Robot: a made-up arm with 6 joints.
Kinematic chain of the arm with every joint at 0, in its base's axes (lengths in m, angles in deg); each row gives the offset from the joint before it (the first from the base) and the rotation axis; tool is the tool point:
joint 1: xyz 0 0 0.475 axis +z
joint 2: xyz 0 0 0 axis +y
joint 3: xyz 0 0 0.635 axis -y
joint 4: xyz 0 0 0 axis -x
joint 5: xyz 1.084 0 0 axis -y
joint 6: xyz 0 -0.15 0 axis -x
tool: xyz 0 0 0
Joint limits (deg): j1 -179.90..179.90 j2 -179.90..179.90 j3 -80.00..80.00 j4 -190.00..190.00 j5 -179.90..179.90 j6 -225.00..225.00
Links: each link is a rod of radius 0.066 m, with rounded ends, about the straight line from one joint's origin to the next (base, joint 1, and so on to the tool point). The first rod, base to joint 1, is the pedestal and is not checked.
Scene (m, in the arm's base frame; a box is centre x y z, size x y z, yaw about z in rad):
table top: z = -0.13
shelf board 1: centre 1.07 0.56 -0 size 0.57 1.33 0.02 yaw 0.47
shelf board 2: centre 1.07 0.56 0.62 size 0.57 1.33 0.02 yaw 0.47
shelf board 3: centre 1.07 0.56 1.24 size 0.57 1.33 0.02 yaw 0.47
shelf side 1: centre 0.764 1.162 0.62 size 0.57 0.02 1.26 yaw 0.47
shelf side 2: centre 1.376 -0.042 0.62 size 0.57 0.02 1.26 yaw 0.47
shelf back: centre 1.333 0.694 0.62 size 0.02 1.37 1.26 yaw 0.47
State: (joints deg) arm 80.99 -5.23 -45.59 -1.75 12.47 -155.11
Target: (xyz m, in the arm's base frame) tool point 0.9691 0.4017 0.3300
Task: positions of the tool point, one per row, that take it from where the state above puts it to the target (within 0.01 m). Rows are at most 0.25 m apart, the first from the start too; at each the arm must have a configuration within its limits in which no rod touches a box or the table.
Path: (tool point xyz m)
1: 0.4464 0.7213 0.3973
2: 0.6317 0.6644 0.3837
3: 0.8107 0.5579 0.3612
4: 0.9691 0.4017 0.3300

